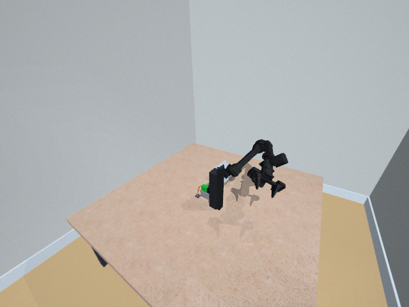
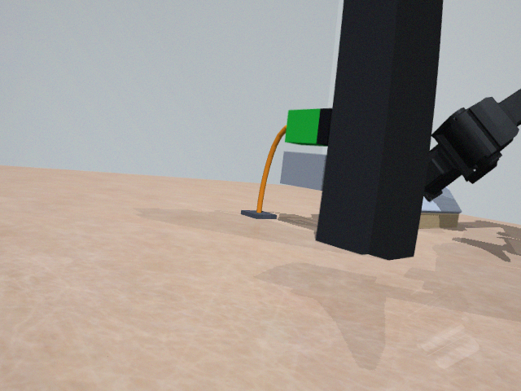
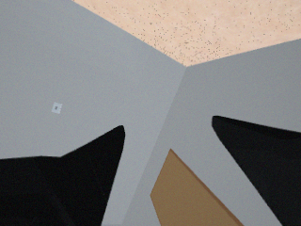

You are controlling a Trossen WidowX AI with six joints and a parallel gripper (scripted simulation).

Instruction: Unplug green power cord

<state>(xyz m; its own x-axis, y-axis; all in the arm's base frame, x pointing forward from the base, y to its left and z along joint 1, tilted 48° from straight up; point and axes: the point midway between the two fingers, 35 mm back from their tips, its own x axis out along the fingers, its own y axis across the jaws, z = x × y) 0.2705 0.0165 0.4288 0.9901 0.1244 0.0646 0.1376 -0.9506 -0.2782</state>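
The green plug lies 90 mm behind my gripper tip, 350 mm to the right of it and 160 mm below it. The rest, counted from my gripper tip: dark anchor plate 100 mm behind, 430 mm to the right, 270 mm below.
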